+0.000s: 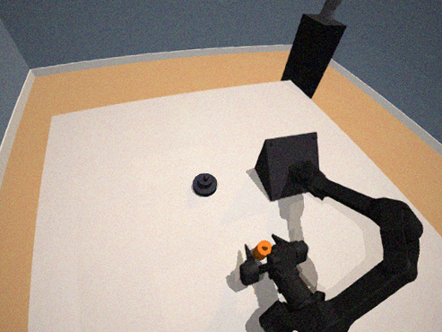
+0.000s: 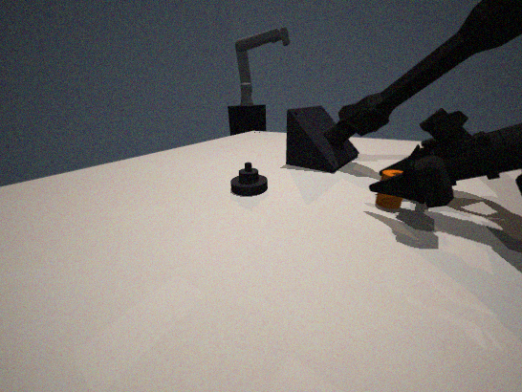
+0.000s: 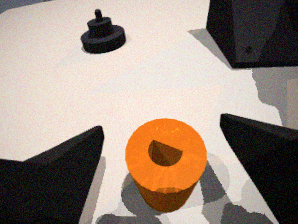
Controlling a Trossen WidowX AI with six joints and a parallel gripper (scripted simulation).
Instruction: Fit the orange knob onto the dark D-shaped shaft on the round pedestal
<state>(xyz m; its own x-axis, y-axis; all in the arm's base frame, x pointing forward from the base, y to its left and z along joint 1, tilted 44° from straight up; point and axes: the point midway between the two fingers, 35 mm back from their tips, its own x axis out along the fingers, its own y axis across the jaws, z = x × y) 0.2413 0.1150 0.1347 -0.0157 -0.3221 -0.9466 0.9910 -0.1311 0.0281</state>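
Now: gripper tip 3 cm to the right of the orange knob and 1 cm above it. Round my gripper tip: round dark pedestal 7 cm ahead, 24 cm to the right, 1 cm below.
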